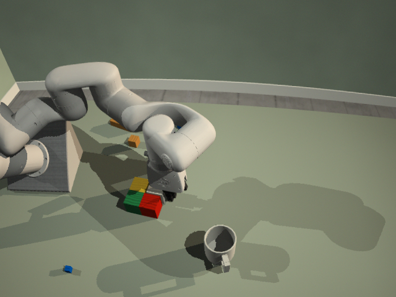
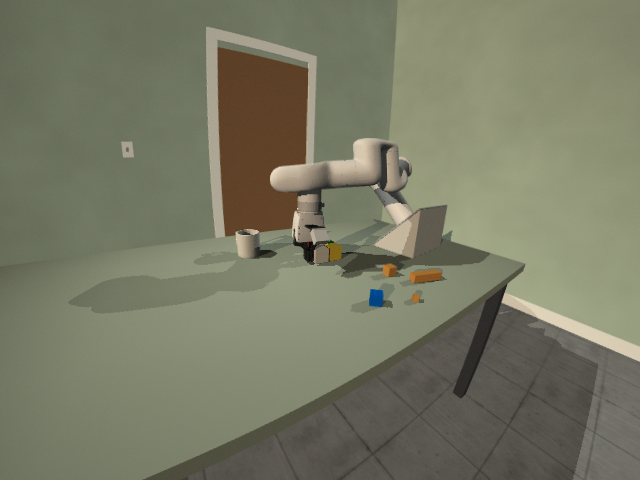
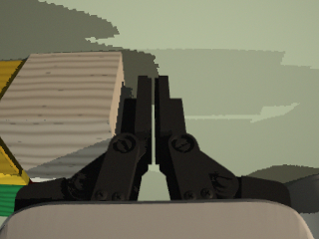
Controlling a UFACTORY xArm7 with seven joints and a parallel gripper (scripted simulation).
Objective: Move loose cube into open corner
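The beige cube is 4 cm behind my hand and 1 cm to the left of it. From my hand the other things lie so: long orange block 32 cm to the left, 22 cm behind, 1 cm below; red cube 6 cm behind, 4 cm to the right; yellow cube 9 cm behind, 2 cm to the left.
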